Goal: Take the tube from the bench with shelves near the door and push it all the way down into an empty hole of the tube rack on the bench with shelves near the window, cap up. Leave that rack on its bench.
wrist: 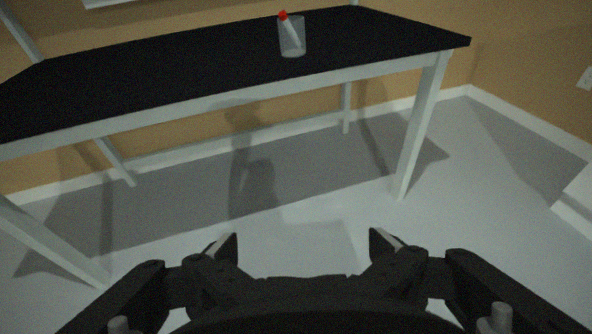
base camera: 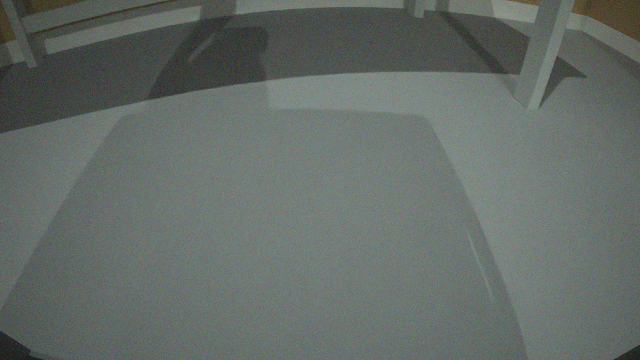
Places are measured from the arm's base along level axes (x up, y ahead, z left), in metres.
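Pixels of known places: gripper, fingertip midpoint: (wrist: 303, 245).
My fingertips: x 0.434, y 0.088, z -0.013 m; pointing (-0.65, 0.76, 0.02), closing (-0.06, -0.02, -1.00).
Ahead of a thing's pixels: the offset from my fingertips to its top centre. "spot": to the spot under its first point. Level surfaces: height alone.
A tube (wrist: 292, 31) with a red cap leans inside a clear beaker {spot: dx -0.048, dy +0.590, dz -0.010 m} (wrist: 293, 49), its cap at the beaker's upper left rim. The beaker stands on the black top of a bench {dx -0.069 m} (wrist: 190, 60), towards its right end, in the wrist view. My gripper (wrist: 303, 245) is open and empty, in front of the bench and short of the beaker. The tube rack does not show in either view.
The bench's pale front right leg (wrist: 420, 125) (base camera: 542, 55) stands on the floor. Its front left leg {spot: dx -0.516, dy +0.349, dz +0.890 m} (wrist: 55, 245) shows at the wrist view's left. A white object (wrist: 577, 200) is at the right edge. Walls meet in a corner behind the bench's right end.
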